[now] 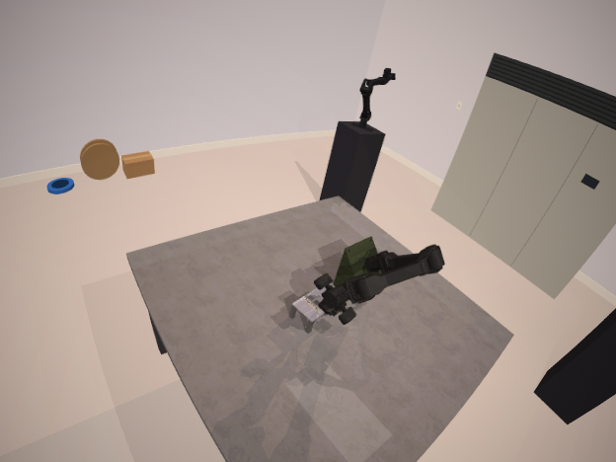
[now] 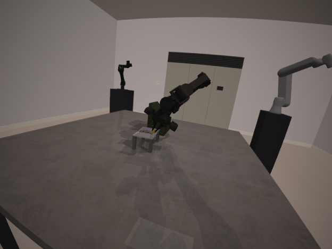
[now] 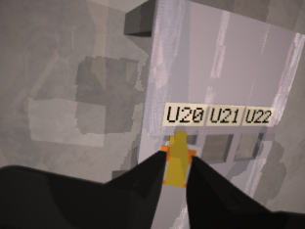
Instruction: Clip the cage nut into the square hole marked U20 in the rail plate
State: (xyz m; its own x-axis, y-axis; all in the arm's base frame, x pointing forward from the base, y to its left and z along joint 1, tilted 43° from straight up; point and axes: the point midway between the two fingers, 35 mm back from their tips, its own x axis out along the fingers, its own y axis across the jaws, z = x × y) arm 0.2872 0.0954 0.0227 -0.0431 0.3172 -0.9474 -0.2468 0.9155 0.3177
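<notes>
Now: the yellow cage nut 10 mm below my gripper tip.
</notes>
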